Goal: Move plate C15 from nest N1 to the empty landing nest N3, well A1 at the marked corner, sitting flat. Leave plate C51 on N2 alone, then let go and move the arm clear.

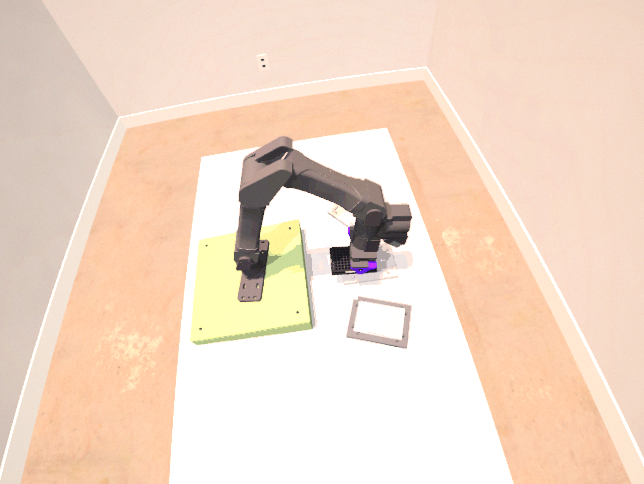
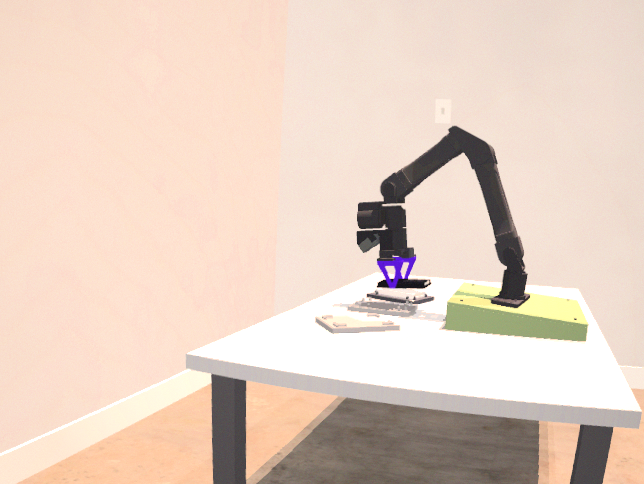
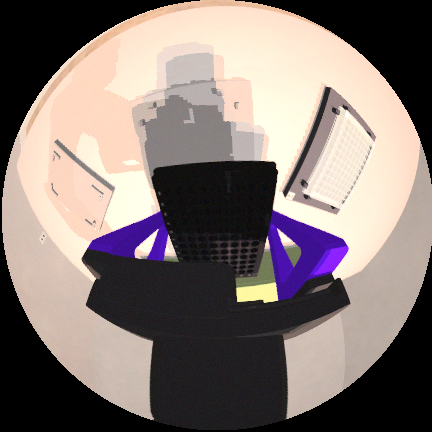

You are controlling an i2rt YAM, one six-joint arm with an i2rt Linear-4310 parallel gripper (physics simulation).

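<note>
Plate C15, the black well plate [image 1: 340, 258] [image 2: 417, 283] [image 3: 217, 200], is held roughly level between the purple fingers of my gripper [image 1: 363, 269] [image 2: 398, 283] [image 3: 217, 214], which is shut on it. It hangs in the air above the pale empty nest N3 [image 1: 370, 279] [image 2: 382, 308] [image 3: 242, 94], with a gap below. Plate C51, the white plate [image 1: 380, 319] [image 2: 397, 293] [image 3: 341, 155], sits on the grey nest N2 [image 1: 352, 319] [image 2: 427, 299] [image 3: 318, 200]. The plate and my gripper hide much of N3; its marked corner and well A1 cannot be made out.
The pale nest N1 [image 1: 338, 212] [image 2: 359, 326] [image 3: 80, 187] is empty, on the opposite side of N3 from N2. The arm stands on a thick yellow-green base block [image 1: 249, 322] [image 2: 515, 323] on the white table [image 1: 312, 411] [image 2: 442, 364].
</note>
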